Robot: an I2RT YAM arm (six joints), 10 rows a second.
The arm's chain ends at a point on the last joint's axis. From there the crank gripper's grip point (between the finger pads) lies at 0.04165 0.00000 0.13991 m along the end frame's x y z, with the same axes.
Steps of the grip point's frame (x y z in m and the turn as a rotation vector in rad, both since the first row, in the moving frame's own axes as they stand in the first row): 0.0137 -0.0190 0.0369 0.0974 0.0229 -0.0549; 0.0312 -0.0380 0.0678 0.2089 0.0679 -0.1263; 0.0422 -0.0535 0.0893 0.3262 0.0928 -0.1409; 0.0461 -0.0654 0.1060 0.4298 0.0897 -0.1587; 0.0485 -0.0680 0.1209 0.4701 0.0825 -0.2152
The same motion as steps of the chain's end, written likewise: 0.0110 -0.0031 0.0387 0.0974 0.0229 -0.0549; 0.0241 -0.0036 0.0745 0.2089 0.0679 -0.1263; 0.0333 -0.0029 0.1020 0.3262 0.0928 -0.1409; 0.0394 -0.0009 0.1242 0.4298 0.0897 -0.1587; 0.0455 0.0038 0.1418 0.4701 0.0825 -0.2152
